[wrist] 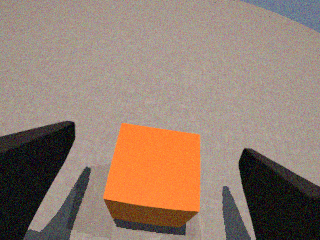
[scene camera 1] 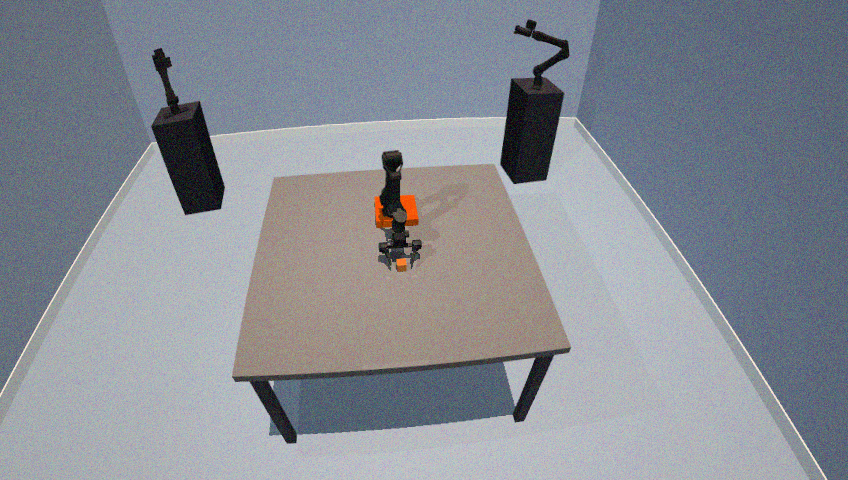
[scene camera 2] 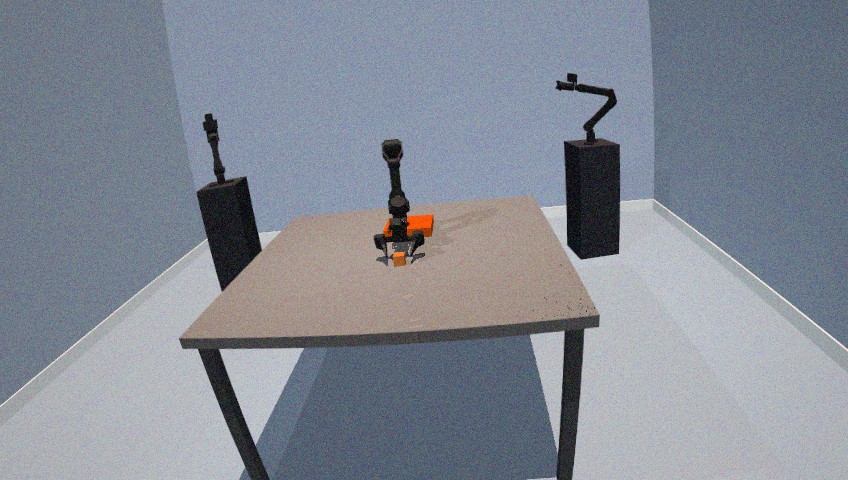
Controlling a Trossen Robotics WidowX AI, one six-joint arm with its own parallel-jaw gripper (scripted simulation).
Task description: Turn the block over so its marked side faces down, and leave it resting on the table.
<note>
My gripper is open and holds nothing. I also see a small orange block.
My gripper also shows in the wrist view.
</note>
